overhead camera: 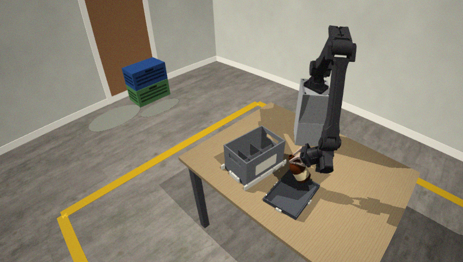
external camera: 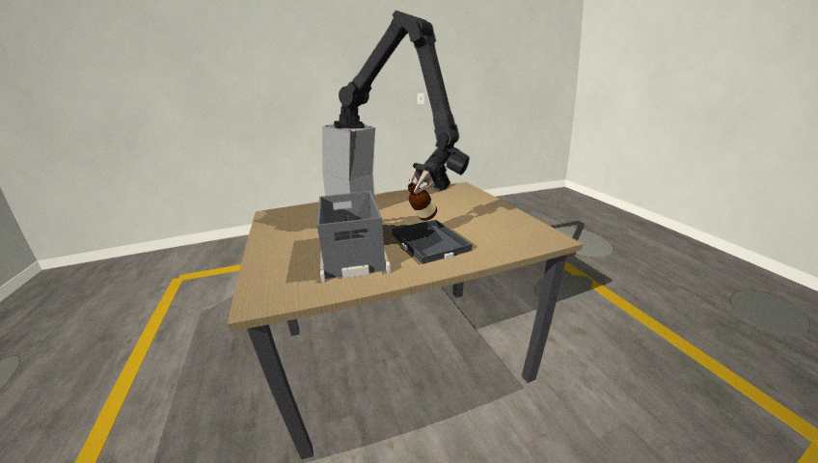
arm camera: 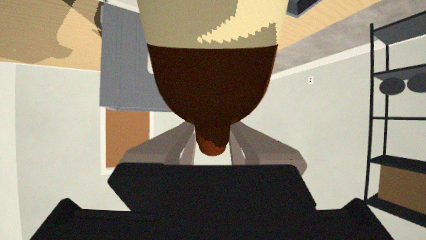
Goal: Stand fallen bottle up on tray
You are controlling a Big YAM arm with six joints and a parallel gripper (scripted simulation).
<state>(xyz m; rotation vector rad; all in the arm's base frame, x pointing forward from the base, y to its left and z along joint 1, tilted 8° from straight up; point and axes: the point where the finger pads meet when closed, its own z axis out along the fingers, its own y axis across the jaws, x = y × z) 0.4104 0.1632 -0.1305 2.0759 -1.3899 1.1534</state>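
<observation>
The brown bottle is 20 mm behind my hand, 30 mm to the left of it and 40 mm below it. The rest, counted from my hand: dark tray: 20 mm ahead, 50 mm to the left, 180 mm below; grey crate: 20 mm ahead, 230 mm to the right, 110 mm below.
</observation>
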